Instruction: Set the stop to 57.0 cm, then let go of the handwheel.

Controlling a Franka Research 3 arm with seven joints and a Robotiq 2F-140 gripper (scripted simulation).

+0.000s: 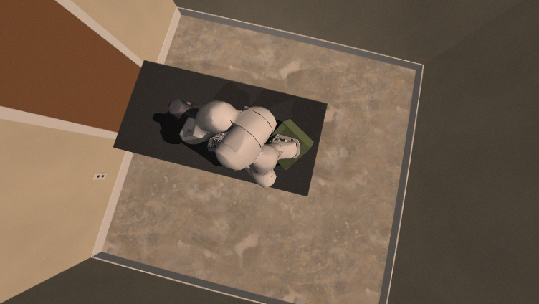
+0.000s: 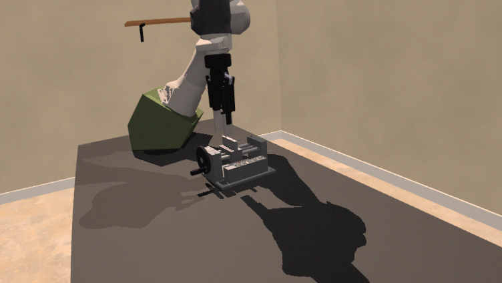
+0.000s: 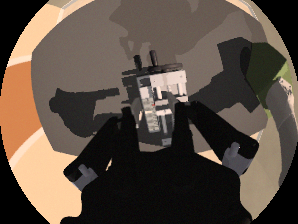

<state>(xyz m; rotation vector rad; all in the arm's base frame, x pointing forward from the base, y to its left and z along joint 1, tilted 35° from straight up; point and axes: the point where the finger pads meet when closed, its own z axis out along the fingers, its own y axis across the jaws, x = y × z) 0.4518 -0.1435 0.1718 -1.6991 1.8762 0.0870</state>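
Right now my hand is 130 mm above the handwheel, 80 mm to the left of it and 20 mm past it. The rest, counted from my hand: grey stop fixture 100 mm below, 40 mm to the left, 30 mm behind.
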